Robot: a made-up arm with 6 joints. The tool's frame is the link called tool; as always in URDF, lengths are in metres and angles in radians. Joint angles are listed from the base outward. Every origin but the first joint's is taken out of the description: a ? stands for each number. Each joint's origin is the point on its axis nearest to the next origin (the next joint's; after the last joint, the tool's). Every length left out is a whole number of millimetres.
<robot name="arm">
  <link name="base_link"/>
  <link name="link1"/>
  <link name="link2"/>
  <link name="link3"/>
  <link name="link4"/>
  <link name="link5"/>
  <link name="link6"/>
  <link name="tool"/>
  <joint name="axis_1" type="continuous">
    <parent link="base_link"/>
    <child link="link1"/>
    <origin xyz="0 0 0.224" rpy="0 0 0"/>
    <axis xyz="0 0 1"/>
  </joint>
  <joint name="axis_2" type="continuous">
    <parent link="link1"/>
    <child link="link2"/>
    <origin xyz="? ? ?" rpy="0 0 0"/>
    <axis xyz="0 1 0"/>
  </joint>
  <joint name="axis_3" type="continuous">
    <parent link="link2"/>
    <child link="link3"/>
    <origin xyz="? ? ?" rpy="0 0 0"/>
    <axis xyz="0 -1 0"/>
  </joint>
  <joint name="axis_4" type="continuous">
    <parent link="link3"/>
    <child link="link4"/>
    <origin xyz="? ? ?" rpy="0 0 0"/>
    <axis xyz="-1 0 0"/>
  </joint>
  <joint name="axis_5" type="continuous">
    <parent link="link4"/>
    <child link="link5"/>
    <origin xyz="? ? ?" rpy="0 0 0"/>
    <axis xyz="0 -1 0"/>
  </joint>
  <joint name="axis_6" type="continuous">
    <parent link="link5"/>
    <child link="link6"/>
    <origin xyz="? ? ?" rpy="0 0 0"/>
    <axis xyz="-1 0 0"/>
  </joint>
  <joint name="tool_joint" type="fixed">
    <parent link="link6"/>
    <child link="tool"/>
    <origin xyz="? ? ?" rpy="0 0 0"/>
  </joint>
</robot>
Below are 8 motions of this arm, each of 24 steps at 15 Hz.
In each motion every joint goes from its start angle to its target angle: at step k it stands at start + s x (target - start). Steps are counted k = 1, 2, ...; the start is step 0. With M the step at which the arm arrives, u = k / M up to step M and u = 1 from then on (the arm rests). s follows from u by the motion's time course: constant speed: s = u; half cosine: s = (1 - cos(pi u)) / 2; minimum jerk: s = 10 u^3 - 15 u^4 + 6 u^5.
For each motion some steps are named. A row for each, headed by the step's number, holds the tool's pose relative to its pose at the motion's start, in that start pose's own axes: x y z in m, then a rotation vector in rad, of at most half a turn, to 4 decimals.
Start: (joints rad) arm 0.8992 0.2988 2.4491 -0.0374 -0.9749 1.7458
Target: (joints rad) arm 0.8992 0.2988 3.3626 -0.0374 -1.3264 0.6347
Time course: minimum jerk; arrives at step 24
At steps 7, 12, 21, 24:
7: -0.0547 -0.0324 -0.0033 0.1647 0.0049 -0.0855
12: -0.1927 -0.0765 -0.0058 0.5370 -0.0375 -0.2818
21: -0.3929 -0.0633 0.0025 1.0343 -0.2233 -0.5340
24: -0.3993 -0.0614 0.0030 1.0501 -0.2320 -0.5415

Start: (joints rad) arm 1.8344 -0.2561 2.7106 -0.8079 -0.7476 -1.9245
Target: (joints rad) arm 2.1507 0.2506 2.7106 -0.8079 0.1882 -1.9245
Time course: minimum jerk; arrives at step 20
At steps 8, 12, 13, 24:
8: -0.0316 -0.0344 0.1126 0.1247 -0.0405 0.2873
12: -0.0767 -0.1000 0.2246 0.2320 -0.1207 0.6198
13: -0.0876 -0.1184 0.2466 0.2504 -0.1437 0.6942
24: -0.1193 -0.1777 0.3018 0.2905 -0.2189 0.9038

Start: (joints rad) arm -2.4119 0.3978 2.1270 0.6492 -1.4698 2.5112
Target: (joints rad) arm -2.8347 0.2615 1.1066 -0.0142 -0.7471 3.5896
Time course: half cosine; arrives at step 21
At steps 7, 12, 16, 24:
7: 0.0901 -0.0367 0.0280 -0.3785 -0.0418 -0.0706
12: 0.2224 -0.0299 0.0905 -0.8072 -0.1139 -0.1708
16: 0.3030 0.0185 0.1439 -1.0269 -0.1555 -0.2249
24: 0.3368 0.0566 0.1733 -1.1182 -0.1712 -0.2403

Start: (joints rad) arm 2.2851 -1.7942 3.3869 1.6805 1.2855 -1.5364
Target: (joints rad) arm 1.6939 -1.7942 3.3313 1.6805 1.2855 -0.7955
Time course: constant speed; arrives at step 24
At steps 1, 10, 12, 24:
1: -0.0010 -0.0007 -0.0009 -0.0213 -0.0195 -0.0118
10: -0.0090 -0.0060 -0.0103 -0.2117 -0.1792 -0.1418
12: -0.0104 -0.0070 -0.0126 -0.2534 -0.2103 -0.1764
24: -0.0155 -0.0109 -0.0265 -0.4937 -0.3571 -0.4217

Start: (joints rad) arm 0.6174 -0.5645 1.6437 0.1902 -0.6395 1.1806
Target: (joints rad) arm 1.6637 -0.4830 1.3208 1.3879 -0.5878 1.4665
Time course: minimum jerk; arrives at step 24
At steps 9, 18, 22, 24:
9: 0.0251 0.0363 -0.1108 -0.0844 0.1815 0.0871
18: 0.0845 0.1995 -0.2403 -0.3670 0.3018 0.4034
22: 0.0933 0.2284 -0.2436 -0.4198 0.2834 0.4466
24: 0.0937 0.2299 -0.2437 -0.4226 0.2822 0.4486

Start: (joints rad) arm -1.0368 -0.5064 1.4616 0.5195 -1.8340 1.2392
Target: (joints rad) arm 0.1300 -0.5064 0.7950 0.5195 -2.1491 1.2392
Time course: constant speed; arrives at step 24
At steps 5, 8, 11, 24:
5: 0.1171 -0.0251 -0.0059 -0.0679 -0.1354 0.2837
8: 0.1841 -0.0272 0.0056 -0.1292 -0.2194 0.4445
11: 0.2451 -0.0203 0.0274 -0.2057 -0.3051 0.5962
24: 0.3856 0.0832 0.1972 -0.7031 -0.6842 1.1061

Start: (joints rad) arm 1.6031 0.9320 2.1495 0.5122 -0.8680 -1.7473
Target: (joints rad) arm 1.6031 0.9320 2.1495 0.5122 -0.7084 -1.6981
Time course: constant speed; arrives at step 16
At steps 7, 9, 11, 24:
7: 0.0000 0.0000 0.0000 -0.0215 0.0115 0.0689
9: 0.0000 0.0000 0.0000 -0.0277 0.0145 0.0886
11: 0.0000 0.0000 0.0000 -0.0338 0.0174 0.1083
24: 0.0000 0.0000 0.0000 -0.0491 0.0242 0.1578

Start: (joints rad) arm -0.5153 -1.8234 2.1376 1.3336 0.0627 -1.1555
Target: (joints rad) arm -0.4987 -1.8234 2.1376 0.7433 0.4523 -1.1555
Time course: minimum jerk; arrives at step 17
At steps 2, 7, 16, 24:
2: -0.0001 -0.0010 -0.0004 0.0078 -0.0026 0.0045
7: -0.0019 -0.0242 -0.0124 0.1938 -0.0756 0.1062
16: -0.0059 -0.0630 -0.0472 0.5599 -0.2888 0.2750
24: -0.0059 -0.0631 -0.0473 0.5609 -0.2895 0.2753

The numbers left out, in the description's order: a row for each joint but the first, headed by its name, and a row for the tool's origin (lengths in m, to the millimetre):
axis_2: 0 0 0
axis_3: 0 0 0.27
axis_4: 0.458 0 0
axis_5: 0 -0.124 0
axis_6: 0 0 0
tool: 0 0 0

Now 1 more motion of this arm.
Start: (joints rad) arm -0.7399 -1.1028 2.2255 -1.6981 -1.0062 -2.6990
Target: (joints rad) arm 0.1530 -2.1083 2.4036 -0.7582 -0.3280 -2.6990
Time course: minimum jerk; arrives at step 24
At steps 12, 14, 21, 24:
12: -0.2678 -0.3660 -0.3049 -0.8620 0.6567 0.4523
14: -0.3488 -0.5145 -0.3184 -1.1428 0.8723 0.5940
21: -0.4437 -0.8338 -0.2183 -1.8017 1.3121 0.8662
24: -0.4445 -0.8480 -0.2096 -1.8363 1.3315 0.8773

